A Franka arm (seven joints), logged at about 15 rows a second.
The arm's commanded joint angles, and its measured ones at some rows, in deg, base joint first. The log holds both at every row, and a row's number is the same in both.
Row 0, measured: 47.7, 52.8, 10.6, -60.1, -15.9, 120.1, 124.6
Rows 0 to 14, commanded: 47.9, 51.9, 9.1, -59.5, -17.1, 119.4, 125.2; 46.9, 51.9, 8.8, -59.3, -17.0, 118.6, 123.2; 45.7, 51.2, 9.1, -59.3, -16.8, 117.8, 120.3; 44.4, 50.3, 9.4, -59.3, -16.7, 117.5, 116.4; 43.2, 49.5, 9.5, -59.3, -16.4, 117.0, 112.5; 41.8, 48.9, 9.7, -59.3, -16.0, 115.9, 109.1; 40.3, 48.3, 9.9, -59.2, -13.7, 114.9, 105.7; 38.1, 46.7, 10.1, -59.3, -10.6, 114.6, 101.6; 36.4, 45.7, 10.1, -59.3, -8.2, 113.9, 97.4; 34.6, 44.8, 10.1, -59.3, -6.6, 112.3, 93.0; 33.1, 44.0, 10.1, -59.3, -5.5, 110.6, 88.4; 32.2, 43.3, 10.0, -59.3, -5.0, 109.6, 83.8; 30.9, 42.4, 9.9, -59.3, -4.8, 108.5, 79.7; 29.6, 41.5, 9.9, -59.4, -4.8, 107.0, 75.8; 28.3, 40.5, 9.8, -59.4, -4.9, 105.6, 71.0
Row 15, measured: 30.5, 42.8, 9.0, -58.7, -5.7, 108.4, 78.6
